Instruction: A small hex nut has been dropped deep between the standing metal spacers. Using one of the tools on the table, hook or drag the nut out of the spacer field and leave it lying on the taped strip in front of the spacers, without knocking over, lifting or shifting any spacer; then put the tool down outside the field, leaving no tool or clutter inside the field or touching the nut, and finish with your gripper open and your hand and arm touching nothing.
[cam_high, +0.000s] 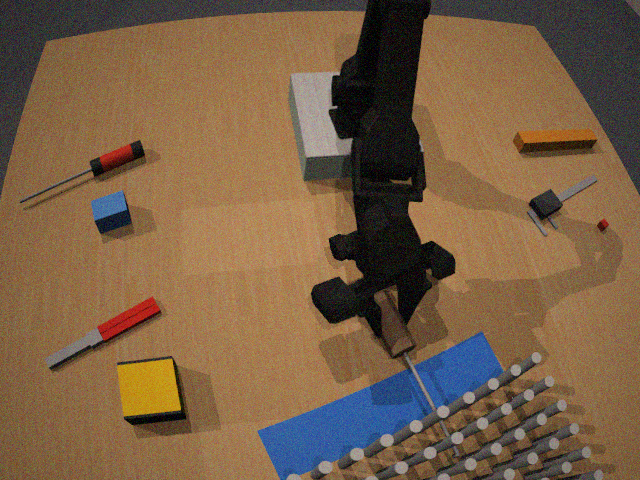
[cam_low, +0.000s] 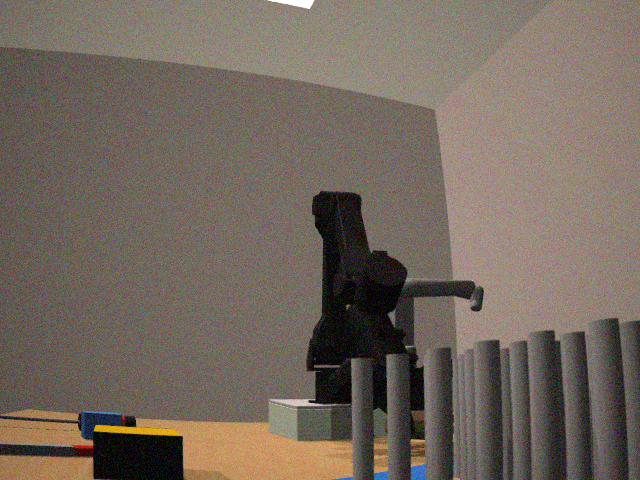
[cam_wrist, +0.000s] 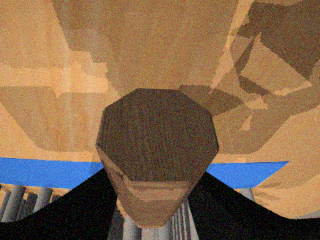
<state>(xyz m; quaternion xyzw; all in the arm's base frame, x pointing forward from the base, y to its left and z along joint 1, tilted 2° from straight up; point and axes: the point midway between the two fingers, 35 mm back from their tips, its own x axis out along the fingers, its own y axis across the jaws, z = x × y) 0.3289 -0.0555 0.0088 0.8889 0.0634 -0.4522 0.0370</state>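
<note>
Now: gripper tip 100 mm short of the blue taped strip, 30 mm above it and 20 mm to the left of it. From my gripper tip the other things lie so: hook tool (100 mm ahead, 10 mm to the left); yellow block (340 mm to the right, 10 mm below, 10 mm ahead); blue cube (360 mm to the right, 290 mm behind, 10 mm below).
</note>
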